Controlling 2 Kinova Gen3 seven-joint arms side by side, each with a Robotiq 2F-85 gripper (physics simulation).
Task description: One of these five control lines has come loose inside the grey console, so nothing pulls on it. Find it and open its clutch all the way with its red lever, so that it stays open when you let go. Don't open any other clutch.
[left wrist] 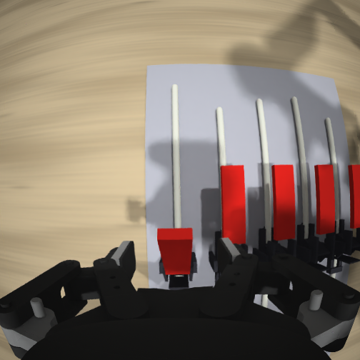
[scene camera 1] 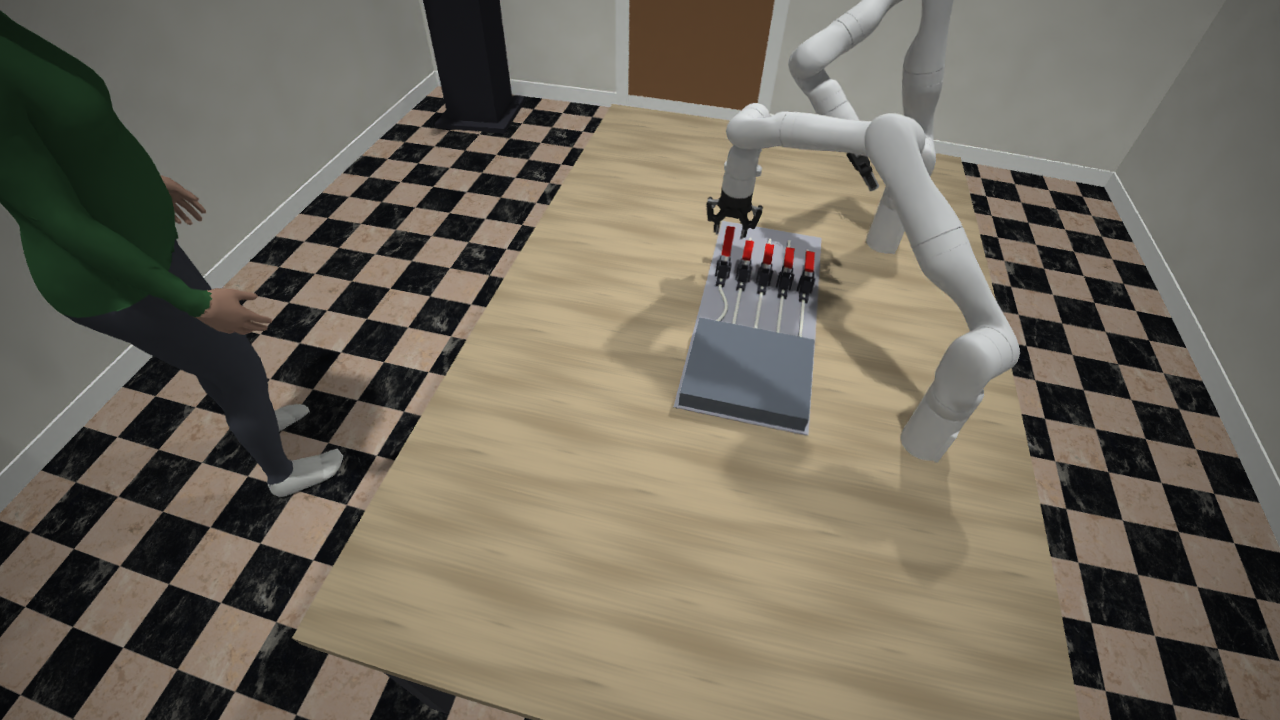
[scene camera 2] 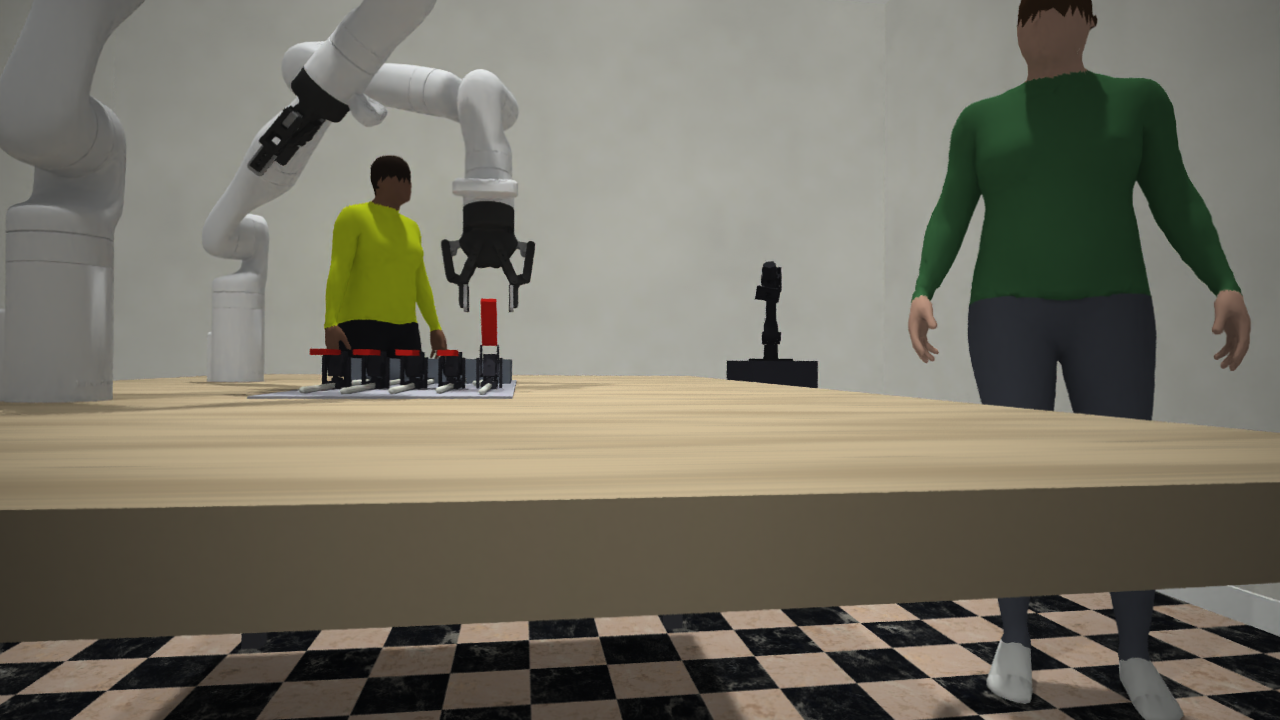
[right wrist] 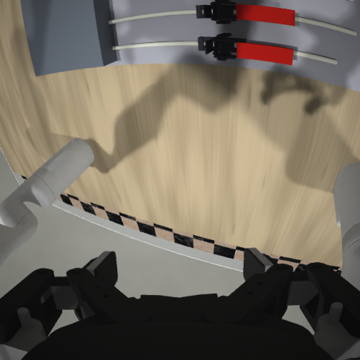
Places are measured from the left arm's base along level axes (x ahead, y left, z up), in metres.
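Where they show: left gripper, fingertip midpoint: [scene camera 1: 729, 234] [scene camera 2: 488, 311]; right gripper, fingertip midpoint: [scene camera 1: 873, 186] [scene camera 2: 266, 166]; left arm's base at its link origin: [scene camera 1: 921, 442] [scene camera 2: 238, 381]; right arm's base at its link origin: [scene camera 1: 881, 243] [scene camera 2: 60, 400].
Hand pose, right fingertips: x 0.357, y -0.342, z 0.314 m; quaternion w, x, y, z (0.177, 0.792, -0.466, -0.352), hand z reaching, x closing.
Note:
Each offset is from my right fingertips to the top centre of the thing. "spot": to the spot under its first point. Level surfaces: height alone.
The grey console {dx +0.034, dy +0.423, dz -0.267 m} [scene camera 1: 751, 365] [right wrist: 67, 37] has five lines with black clutches. The leftmost line {spot: dx +0.199, dy +0.256, dz -0.306 m} [scene camera 1: 724, 305] in scene camera 1 is bowed between clutch and console; the others look straight. Its red lever {dx +0.277, dy +0.134, dz -0.180 m} [scene camera 1: 727, 245] [scene camera 2: 488, 325] [left wrist: 175, 256] stands upright. The other red levers lie flat, among them the neighbouring lever {spot: dx +0.240, dy +0.080, dz -0.255 m} [scene camera 1: 748, 249] [scene camera 2: 449, 353] [left wrist: 233, 200]. My left gripper [scene camera 1: 731, 231] [scene camera 2: 488, 303] [left wrist: 175, 252] is open, its fingertips near the height of the upright lever's top, one on either side, apart from it. My right gripper [scene camera 1: 869, 184] [scene camera 2: 259, 166] [right wrist: 179, 265] is open and empty, away from the console.
The console's pale base plate [scene camera 1: 708, 307] [left wrist: 200, 75] lies on the wooden table {dz -0.314 m} [scene camera 1: 537, 501] [scene camera 2: 805, 447]. A person in green [scene camera 1: 80, 179] [scene camera 2: 1065, 197] stands beside the table, and a person in yellow [scene camera 2: 375, 268] stands behind it. A small black arm [scene camera 2: 770, 313] stands in the background.

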